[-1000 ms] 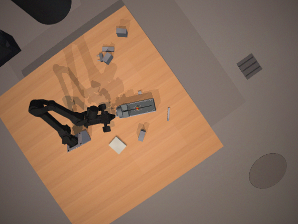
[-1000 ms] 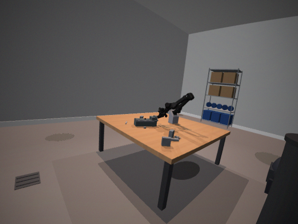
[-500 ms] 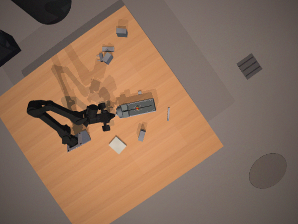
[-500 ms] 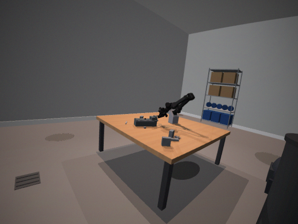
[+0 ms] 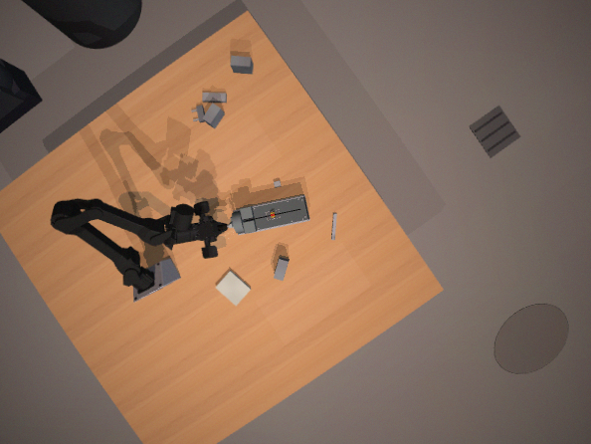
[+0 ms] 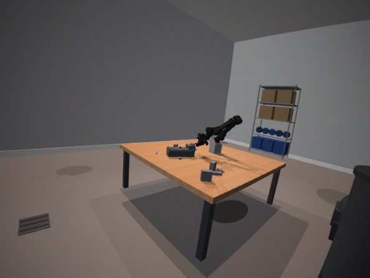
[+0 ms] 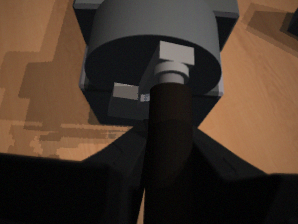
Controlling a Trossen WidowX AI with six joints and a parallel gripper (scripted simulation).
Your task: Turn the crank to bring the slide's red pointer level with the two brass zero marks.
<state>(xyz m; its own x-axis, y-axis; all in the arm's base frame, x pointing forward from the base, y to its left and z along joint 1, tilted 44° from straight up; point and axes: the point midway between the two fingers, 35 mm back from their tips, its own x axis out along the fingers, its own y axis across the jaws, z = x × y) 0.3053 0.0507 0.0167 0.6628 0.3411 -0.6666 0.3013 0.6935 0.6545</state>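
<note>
Now: the red pointer 16 cm ahead of my gripper tip, 4 cm to the right of it and 1 cm below it. Also, from my gripper tip: white square plate: 10 cm behind, 21 cm to the right, 8 cm below; then small grey cube: 23 cm ahead, 6 cm to the left, 9 cm below; then dark crank handle: 2 cm behind, 1 cm to the left, 2 cm above.
</note>
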